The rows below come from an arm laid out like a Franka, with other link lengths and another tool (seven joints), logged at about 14 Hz.
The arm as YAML. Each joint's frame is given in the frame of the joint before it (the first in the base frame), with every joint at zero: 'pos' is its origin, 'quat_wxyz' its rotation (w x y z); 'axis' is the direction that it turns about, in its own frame. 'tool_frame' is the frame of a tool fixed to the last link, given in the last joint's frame.
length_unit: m
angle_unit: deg
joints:
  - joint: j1
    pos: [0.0, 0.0, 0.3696]
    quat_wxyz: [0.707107, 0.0, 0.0, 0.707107]
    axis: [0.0, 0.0, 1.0]
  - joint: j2
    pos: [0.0, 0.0, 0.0]
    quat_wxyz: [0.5, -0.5, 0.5, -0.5]
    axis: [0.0, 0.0, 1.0]
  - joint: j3
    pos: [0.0, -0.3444, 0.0]
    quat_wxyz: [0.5, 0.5, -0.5, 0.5]
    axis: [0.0, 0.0, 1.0]
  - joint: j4
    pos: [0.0, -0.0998, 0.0]
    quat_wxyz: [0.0, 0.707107, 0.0, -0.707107]
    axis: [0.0, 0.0, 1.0]
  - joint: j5
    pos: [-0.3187, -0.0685, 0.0]
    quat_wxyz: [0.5, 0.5, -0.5, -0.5]
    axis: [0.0, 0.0, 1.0]
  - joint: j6
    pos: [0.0, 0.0, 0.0]
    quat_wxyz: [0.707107, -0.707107, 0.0, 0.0]
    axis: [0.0, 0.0, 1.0]
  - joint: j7
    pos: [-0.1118, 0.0, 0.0]
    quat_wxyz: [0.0, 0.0, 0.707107, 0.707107]
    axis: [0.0, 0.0, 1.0]
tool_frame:
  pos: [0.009, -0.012, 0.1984]
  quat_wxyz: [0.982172, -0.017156, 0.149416, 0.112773]
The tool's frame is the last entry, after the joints.
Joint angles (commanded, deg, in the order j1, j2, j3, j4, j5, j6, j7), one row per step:
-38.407 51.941 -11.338 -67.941 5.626 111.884 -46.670
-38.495 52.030 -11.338 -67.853 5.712 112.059 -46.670
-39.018 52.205 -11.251 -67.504 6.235 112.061 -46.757
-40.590 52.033 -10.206 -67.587 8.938 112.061 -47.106
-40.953 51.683 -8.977 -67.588 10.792 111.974 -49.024
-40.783 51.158 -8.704 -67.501 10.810 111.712 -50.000
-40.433 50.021 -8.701 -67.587 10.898 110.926 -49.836
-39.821 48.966 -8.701 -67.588 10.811 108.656 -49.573
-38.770 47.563 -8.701 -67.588 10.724 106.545 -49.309
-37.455 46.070 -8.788 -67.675 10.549 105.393 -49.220
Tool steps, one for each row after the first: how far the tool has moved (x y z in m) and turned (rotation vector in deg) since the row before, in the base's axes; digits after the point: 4 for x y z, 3 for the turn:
0.0000 -0.0012 -0.0003 -0.089 -0.165 -0.104
-0.0020 -0.0039 0.0001 0.216 -0.507 -0.582
-0.0015 -0.0023 0.0009 2.104 -2.472 -1.899
0.0094 0.0083 0.0039 1.709 -2.302 1.409
0.0042 0.0032 0.0067 0.006 -0.561 1.323
0.0036 0.0039 0.0127 -0.019 -0.354 0.178
0.0021 0.0103 0.0100 1.014 0.722 0.513
0.0064 0.0136 0.0147 0.656 0.372 0.947
0.0093 0.0130 0.0165 -0.164 -0.181 1.296

